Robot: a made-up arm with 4 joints.
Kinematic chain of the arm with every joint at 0, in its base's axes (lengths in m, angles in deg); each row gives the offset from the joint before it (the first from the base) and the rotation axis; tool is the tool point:
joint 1: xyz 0 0 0.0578 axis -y
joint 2: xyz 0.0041 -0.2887 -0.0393 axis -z
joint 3: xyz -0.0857 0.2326 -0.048 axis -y
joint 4: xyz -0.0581 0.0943 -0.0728 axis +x
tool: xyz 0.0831 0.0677 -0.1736
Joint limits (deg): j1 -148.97..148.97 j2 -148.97..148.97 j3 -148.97..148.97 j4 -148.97..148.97
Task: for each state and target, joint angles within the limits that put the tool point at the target. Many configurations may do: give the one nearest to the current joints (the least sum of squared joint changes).
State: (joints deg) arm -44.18 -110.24 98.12 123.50
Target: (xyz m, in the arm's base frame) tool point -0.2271 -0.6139 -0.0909
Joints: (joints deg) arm 7.62 -114.13 118.07 148.43
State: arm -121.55 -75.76 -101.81 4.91
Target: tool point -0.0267 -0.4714 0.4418
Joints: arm -95.03 -63.78 -101.97 -41.03
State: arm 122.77 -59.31 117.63 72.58
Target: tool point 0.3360 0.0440 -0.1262
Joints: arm 147.87 -49.73 112.60 57.93
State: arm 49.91 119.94 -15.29 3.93
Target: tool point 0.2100 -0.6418 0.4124
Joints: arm 101.90 142.25 11.66 25.44
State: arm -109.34 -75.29 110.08 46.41
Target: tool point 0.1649 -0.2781 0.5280
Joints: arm -110.42 -92.33 113.42 48.20
